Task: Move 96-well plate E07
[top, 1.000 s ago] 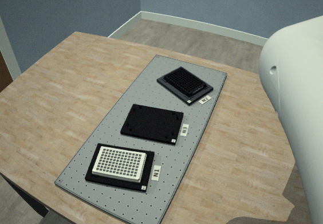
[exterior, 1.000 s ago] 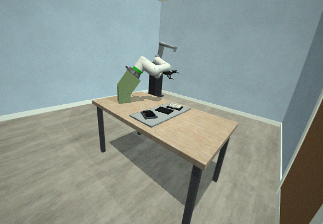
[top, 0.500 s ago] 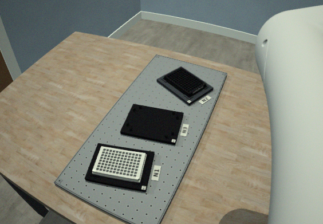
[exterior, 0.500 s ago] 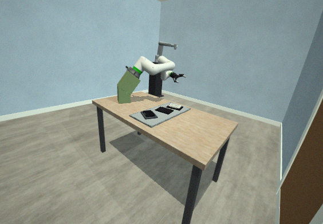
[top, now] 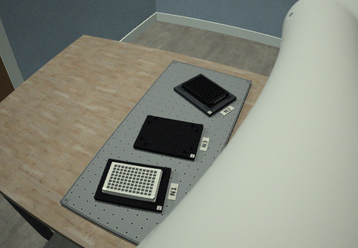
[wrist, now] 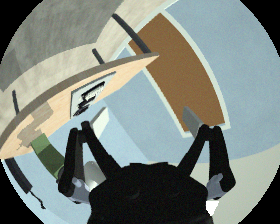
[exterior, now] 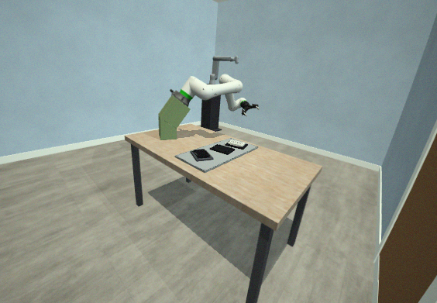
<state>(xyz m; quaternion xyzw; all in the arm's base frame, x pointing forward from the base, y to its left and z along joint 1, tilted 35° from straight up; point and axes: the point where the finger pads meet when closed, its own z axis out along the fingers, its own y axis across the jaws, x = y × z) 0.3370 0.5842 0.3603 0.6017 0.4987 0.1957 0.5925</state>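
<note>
Right now my hand is 86 cm to the left of the black 96-well plate E07, 20 cm above it and 16 cm short of it. From my hand the other things lie so: black landing nest N3: 65 cm to the right, 21 cm below, 17 cm ahead; then white plate E01: 47 cm to the right, 20 cm below, 18 cm ahead; then label N1: 50 cm to the right, 21 cm below, 9 cm ahead.
</note>
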